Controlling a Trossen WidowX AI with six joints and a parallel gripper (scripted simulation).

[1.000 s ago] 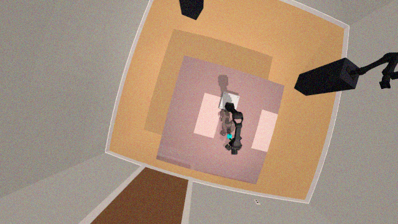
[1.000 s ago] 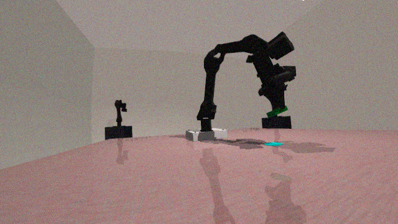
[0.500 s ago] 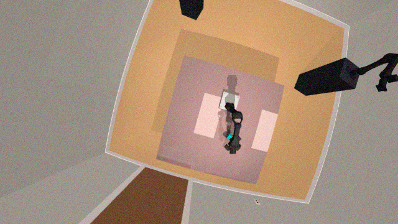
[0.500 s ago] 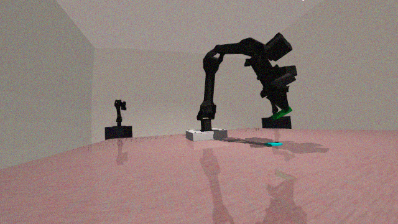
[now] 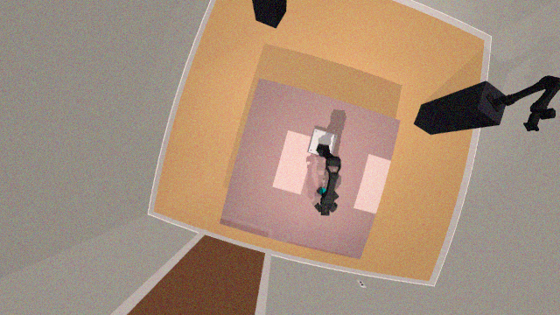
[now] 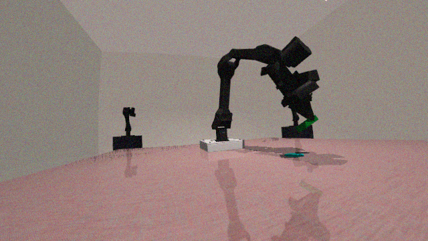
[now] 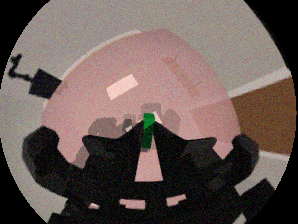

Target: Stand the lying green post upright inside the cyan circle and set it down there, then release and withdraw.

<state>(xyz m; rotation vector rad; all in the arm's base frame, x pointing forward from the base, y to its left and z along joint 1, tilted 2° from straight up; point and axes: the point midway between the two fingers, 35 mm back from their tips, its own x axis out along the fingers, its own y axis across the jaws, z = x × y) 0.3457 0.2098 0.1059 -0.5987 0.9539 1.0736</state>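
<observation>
My gripper tip is 5 cm past the cyan circle, 4 cm to the left of it and 11 cm above it. Also, from my gripper tip: green post 1 cm behind, 2 cm to the right, 1 cm below.
</observation>
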